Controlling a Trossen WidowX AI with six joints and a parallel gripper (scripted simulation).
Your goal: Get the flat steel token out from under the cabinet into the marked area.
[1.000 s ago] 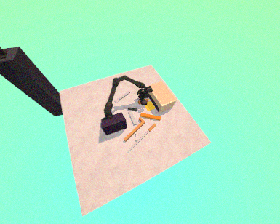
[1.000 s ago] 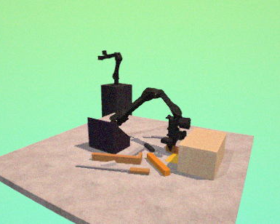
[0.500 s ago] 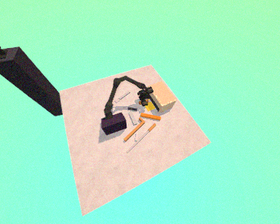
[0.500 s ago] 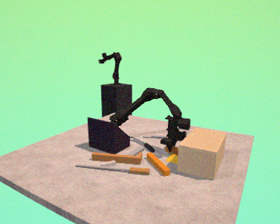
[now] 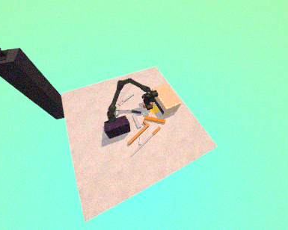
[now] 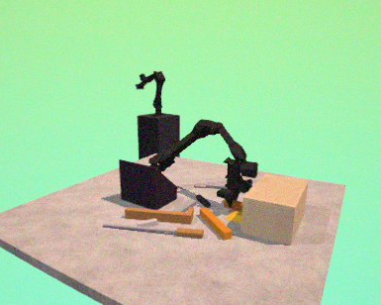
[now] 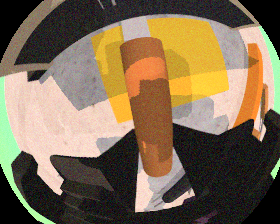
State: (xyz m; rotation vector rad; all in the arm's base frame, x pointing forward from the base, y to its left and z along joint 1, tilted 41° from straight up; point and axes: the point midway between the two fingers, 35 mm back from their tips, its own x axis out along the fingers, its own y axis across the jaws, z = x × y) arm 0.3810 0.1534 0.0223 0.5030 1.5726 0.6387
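My gripper tip is 170 mm past the dark-handled tool and 30 mm to the left of it. The rest, counted from my gripper tip: orange bar 40 mm ahead, 190 mm to the right, 10 mm above.
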